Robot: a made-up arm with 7 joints. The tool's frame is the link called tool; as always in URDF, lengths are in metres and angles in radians. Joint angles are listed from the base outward.
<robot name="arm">
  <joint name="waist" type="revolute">
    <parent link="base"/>
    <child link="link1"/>
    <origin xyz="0 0 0" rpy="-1.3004 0.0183 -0.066"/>
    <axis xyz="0 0 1"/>
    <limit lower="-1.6" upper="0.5"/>
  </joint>
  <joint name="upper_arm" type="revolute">
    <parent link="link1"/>
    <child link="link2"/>
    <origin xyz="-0.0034 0.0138 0.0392" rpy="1.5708 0 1.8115"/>
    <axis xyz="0 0 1"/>
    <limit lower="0" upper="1.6"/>
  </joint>
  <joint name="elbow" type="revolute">
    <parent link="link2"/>
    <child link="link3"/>
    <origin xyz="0.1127 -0.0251 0" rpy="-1.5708 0 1.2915"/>
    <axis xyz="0 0 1"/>
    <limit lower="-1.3" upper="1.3"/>
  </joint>
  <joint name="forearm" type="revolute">
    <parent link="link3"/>
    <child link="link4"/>
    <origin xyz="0 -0.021 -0.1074" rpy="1.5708 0 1.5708"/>
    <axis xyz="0 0 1"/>
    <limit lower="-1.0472" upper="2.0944"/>
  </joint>
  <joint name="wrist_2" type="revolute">
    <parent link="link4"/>
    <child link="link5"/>
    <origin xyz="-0.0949 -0.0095 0.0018" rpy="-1.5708 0 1.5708"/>
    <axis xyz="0 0 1"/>
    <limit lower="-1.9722" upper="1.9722"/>
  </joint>
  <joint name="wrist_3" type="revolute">
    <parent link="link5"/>
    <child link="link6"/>
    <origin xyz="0 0 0.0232" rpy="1.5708 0 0"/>
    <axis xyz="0 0 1"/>
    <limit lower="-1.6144" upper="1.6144"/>
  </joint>
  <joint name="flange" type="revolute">
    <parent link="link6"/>
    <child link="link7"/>
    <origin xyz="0 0.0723 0" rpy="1.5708 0 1.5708"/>
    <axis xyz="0 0 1"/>
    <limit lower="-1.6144" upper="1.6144"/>
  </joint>
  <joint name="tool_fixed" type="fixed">
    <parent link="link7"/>
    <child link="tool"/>
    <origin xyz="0 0 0" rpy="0 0 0"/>
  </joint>
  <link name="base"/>
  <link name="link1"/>
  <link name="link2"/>
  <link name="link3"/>
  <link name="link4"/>
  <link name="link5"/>
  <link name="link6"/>
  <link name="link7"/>
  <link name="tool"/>
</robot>
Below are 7 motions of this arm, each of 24 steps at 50 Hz.
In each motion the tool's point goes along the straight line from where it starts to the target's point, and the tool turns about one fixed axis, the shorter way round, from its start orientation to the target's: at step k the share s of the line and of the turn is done. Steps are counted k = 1, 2, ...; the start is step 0. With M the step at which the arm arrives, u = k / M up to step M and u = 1 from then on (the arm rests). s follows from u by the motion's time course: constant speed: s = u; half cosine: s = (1 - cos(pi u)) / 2; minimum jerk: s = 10 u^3 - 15 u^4 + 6 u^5.
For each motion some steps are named. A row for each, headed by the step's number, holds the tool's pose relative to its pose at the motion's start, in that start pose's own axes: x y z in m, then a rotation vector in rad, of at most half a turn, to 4 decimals.
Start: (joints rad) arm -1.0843 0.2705 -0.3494 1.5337 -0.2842 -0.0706 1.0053
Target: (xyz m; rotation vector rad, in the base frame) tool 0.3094 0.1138 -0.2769 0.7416 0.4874 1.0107
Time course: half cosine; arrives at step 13
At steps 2, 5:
2: 0.0006 0.0008 -0.0024 0.0074 0.0026 0.0049
5: 0.0035 0.0043 -0.0137 0.0417 0.0149 0.0276

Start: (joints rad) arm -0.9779 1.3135 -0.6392 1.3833 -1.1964 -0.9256 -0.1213
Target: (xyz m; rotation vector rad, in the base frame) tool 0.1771 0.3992 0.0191 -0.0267 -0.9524 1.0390
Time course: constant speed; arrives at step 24
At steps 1, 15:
1: -0.0005 0.0021 -0.0002 -0.0216 -0.0023 0.0271
15: -0.0069 0.0316 -0.0023 -0.3242 -0.0344 0.4064

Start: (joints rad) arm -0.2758 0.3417 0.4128 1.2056 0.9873 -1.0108 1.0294
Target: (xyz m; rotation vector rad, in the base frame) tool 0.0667 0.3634 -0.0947 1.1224 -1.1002 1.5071
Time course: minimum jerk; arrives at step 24
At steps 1, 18, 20, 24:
1: 0.0001 0.0002 0.0000 0.0002 -0.0004 0.0009
18: 0.0789 0.2852 0.0205 0.3166 -0.4966 1.1579
20: 0.0848 0.3068 0.0221 0.3406 -0.5343 1.2458
24: 0.0880 0.3181 0.0229 0.3531 -0.5540 1.2916

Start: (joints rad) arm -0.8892 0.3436 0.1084 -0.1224 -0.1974 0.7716 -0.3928
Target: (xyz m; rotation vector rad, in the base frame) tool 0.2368 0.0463 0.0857 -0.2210 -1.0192 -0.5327
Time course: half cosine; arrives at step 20
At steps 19, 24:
19: -0.0728 -0.0516 0.1680 -0.0666 -1.0785 -0.0477
24: -0.0733 -0.0519 0.1690 -0.0670 -1.0852 -0.0480

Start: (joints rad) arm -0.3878 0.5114 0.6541 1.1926 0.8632 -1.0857 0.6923
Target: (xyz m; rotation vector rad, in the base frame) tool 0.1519 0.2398 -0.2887 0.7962 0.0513 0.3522
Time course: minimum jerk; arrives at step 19
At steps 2, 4, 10, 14, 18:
2: -0.0002 0.0001 -0.0002 0.0003 0.0016 -0.0024
4: -0.0011 0.0009 -0.0012 0.0020 0.0106 -0.0163
10: -0.0092 0.0071 -0.0100 0.0166 0.0877 -0.1352
14: -0.0148 0.0114 -0.0161 0.0267 0.1409 -0.2171
18: -0.0168 0.0129 -0.0183 0.0302 0.1595 -0.2458

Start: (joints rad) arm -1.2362 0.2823 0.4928 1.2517 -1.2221 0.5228 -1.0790
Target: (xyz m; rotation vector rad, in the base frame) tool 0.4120 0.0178 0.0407 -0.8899 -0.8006 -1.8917
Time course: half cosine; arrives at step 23
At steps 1, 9, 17, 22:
1: 0.0008 -0.0005 -0.0001 0.0011 0.0023 -0.0045
9: 0.0562 -0.0391 -0.0083 0.0771 0.1660 -0.3249
17: 0.1421 -0.0990 -0.0209 0.1950 0.4199 -0.8219
22: 0.1681 -0.1171 -0.0247 0.2307 0.4968 -0.9724

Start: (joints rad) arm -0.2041 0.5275 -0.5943 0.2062 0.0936 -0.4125 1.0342
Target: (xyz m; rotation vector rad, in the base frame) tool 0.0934 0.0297 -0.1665 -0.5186 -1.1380 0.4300
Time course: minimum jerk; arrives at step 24
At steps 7, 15, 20, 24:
7: -0.0050 0.0054 0.0184 -0.1438 -0.1071 0.0733
15: -0.0236 0.0257 0.0877 -0.6847 -0.5097 0.3490
20: -0.0314 0.0342 0.1167 -0.9111 -0.6783 0.4645
24: -0.0326 0.0355 0.1209 -0.9447 -0.7032 0.4816

